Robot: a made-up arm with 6 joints.
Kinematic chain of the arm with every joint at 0, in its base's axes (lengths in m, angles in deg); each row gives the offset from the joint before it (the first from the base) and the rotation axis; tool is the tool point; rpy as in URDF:
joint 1: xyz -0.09 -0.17 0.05 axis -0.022 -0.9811 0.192
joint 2: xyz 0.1 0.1 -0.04 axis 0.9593 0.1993 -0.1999
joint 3: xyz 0.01 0.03 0 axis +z
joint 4: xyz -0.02 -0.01 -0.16 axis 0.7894 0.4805 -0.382
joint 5: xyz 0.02 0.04 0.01 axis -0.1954 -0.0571 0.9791
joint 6: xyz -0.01 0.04 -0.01 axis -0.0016 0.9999 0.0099
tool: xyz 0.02 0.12 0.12 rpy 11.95 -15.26 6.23
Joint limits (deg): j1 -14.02..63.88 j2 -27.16..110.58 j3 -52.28..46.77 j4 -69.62..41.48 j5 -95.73..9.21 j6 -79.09..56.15
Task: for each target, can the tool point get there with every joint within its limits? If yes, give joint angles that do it. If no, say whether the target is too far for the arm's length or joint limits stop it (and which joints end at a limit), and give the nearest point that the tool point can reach.
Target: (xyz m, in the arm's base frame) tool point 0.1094 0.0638 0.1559
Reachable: yes | joints 16.29 53.99 15.40 -12.85 -54.80 11.73
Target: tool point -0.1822 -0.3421 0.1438
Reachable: no: joint limits stop it (at a limit: joint 1, joint 2, joint 3) | nearest point -0.1474 -0.1291 0.1555 | short by 0.216 m
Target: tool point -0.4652 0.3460 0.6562
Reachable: no: too far | nearest point -0.2296 0.1871 0.3317 | short by 0.431 m
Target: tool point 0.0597 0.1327 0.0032
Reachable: yes | joints -0.66 6.97 17.62 -11.04 -57.84 -21.82
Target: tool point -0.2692 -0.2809 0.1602
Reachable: no: joint limits stop it (at a limit: joint 1, joint 2, joint 3) | nearest point -0.1989 -0.1145 0.1619 | short by 0.181 m
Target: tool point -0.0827 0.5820 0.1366
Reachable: no: too far | nearest point -0.0620 0.3411 0.1245 | short by 0.242 m
